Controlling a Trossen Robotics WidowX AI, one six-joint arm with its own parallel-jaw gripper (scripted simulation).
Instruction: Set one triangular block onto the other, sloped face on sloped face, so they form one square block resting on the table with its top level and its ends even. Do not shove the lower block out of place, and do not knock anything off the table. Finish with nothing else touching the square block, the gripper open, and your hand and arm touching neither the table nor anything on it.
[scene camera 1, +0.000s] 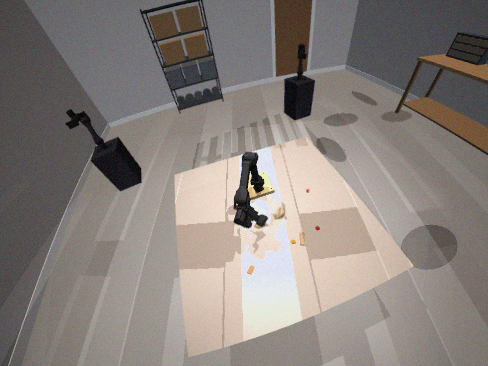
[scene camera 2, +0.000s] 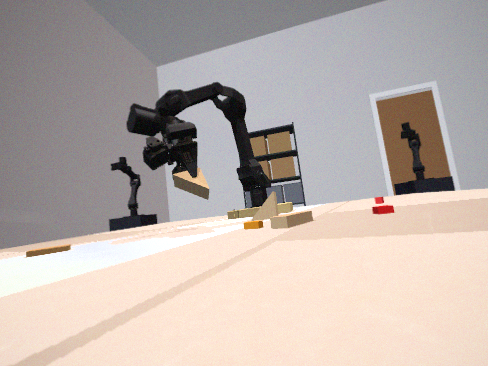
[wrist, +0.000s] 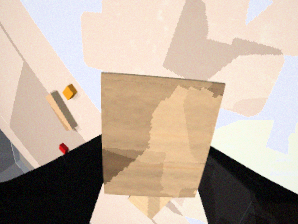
Scene:
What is my gripper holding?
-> A triangular block.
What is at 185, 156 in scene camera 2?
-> My gripper.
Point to a triangular block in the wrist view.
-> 156, 131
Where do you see my gripper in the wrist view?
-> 152, 143

